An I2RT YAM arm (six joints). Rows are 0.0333 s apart.
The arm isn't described. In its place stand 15 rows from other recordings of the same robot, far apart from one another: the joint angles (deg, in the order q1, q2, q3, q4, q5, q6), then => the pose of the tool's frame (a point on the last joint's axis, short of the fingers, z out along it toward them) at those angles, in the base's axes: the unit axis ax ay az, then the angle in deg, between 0 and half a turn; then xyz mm.
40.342, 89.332, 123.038, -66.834, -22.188, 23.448 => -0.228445 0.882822 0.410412 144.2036 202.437 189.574 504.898
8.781, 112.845, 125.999, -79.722, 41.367, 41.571 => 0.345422 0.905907 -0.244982 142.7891 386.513 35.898 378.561
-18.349, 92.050, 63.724, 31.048, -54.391, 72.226 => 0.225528 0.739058 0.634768 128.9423 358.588 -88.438 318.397
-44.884, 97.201, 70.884, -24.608, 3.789, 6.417 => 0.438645 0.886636 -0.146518 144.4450 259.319 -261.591 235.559
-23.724, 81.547, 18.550, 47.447, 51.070, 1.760 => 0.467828 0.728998 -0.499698 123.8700 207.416 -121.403 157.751
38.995, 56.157, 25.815, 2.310, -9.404, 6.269 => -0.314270 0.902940 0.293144 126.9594 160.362 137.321 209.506
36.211, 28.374, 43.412, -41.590, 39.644, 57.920 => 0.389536 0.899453 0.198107 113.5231 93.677 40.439 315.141
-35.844, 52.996, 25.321, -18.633, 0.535, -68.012 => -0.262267 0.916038 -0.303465 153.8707 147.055 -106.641 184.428
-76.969, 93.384, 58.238, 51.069, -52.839, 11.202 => 0.180432 0.952642 -0.244779 83.5379 109.330 -346.568 311.266
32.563, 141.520, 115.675, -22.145, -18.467, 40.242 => 0.004400 0.941472 0.337062 157.4090 453.627 303.074 144.893
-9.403, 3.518, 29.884, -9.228, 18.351, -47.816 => -0.094569 0.785789 -0.611222 98.6216 49.831 -19.613 324.027
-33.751, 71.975, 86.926, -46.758, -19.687, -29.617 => -0.059537 0.988001 -0.142509 121.8211 215.283 -129.429 429.053
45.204, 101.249, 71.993, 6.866, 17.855, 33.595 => 0.003339 0.957308 0.289049 119.1293 299.670 286.321 263.948
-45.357, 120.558, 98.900, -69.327, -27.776, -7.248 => 0.320432 0.921384 0.219941 168.6514 294.463 -274.546 200.696
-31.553, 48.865, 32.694, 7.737, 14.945, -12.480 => 0.251972 0.879189 -0.404398 111.4030 170.374 -115.396 285.830
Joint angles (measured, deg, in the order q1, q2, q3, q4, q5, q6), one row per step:
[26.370, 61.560, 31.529, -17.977, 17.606, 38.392]
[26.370, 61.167, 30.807, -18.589, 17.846, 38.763]
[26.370, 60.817, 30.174, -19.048, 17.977, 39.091]
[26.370, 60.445, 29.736, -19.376, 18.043, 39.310]
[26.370, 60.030, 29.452, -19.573, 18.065, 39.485]
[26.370, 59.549, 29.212, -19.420, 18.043, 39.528]
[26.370, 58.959, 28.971, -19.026, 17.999, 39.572]
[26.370, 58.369, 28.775, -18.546, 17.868, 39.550]
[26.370, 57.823, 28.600, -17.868, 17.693, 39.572]
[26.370, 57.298, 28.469, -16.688, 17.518, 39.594]
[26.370, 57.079, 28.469, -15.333, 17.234, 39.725]
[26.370, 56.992, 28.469, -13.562, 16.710, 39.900]
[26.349, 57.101, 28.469, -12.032, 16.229, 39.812]
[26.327, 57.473, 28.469, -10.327, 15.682, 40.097]
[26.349, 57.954, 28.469, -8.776, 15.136, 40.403]
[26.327, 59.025, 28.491, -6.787, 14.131, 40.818]
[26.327, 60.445, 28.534, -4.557, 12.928, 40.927]
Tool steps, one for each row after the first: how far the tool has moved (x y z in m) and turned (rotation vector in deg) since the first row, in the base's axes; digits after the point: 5 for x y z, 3 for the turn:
[-0.00294, -0.00162, -0.00340, -0.319, 0.766, -0.424]
[-0.00546, -0.00295, -0.00626, -0.511, 1.387, -0.745]
[-0.00737, -0.00394, -0.00785, -0.580, 1.717, -0.946]
[-0.00879, -0.00466, -0.00833, -0.503, 1.769, -1.087]
[-0.00973, -0.00511, -0.00795, -0.280, 1.425, -1.102]
[-0.01049, -0.00546, -0.00696, 0.117, 0.778, -1.102]
[-0.01105, -0.00565, -0.00564, 0.584, 0.043, -0.996]
[-0.01129, -0.00565, -0.00409, 1.189, -0.833, -0.888]
[-0.01082, -0.00530, -0.00169, 2.028, -2.179, -0.775]
[-0.00952, -0.00447, 0.00077, 3.015, -3.488, -0.656]
[-0.00767, -0.00321, 0.00342, 4.309, -4.971, -0.387]
[-0.00586, -0.00207, 0.00518, 5.178, -6.091, 0.014]
[-0.00354, -0.00065, 0.00640, 6.319, -7.097, 0.221]
[-0.00135, 0.00089, 0.00706, 7.357, -7.862, 0.463]
[0.00212, 0.00319, 0.00651, 8.689, -8.357, 0.932]
[0.00622, 0.00603, 0.00522, 9.863, -8.729, 1.779]

